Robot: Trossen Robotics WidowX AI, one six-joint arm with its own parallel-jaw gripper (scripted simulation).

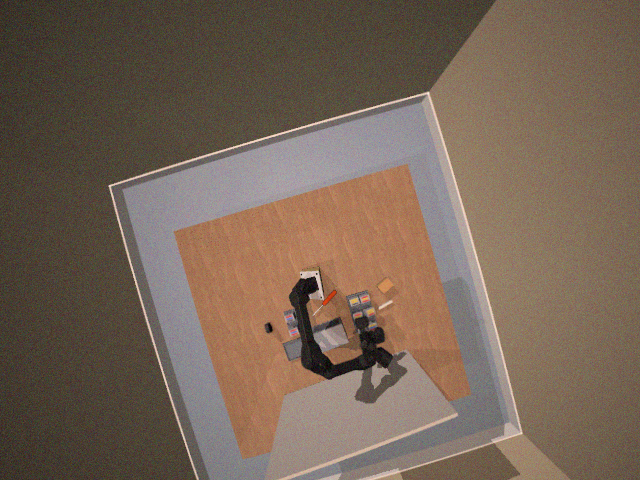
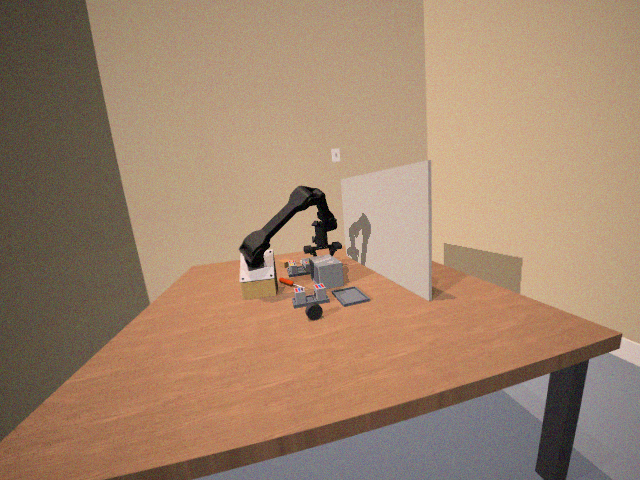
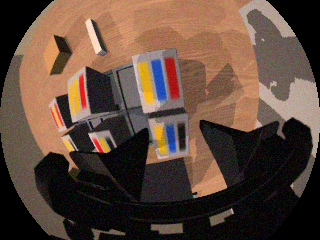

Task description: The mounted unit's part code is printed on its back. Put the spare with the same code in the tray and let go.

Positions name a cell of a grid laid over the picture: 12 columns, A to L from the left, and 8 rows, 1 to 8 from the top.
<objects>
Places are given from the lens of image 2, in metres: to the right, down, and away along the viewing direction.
grey mounted unit (image 2: G5): 0.02, 0.12, 0.96
grey panel (image 2: H4): 0.27, -0.10, 0.96
</objects>
